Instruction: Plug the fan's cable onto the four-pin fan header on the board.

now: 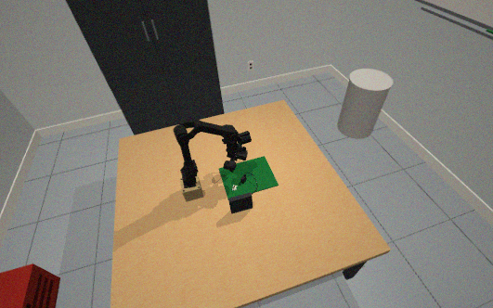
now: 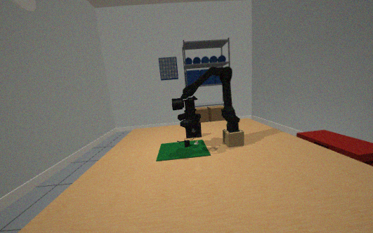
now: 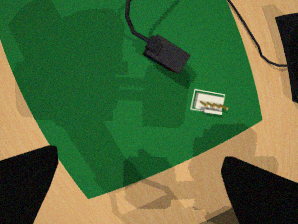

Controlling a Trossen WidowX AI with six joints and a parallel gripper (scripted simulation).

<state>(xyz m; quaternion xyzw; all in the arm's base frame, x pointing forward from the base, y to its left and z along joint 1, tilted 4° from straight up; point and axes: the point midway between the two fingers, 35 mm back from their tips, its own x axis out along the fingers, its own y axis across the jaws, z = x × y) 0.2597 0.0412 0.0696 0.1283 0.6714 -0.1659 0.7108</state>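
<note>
The black fan plug lies 4 cm ahead of my gripper tip, 4 cm to the right of it and 9 cm below it. Also, from my gripper tip: black fan (1 cm behind, 21 cm to the right, 5 cm below); then green board (7 cm ahead, 1 cm to the right, 12 cm below); then fan header (2 cm behind, 8 cm to the right, 11 cm below).
</note>
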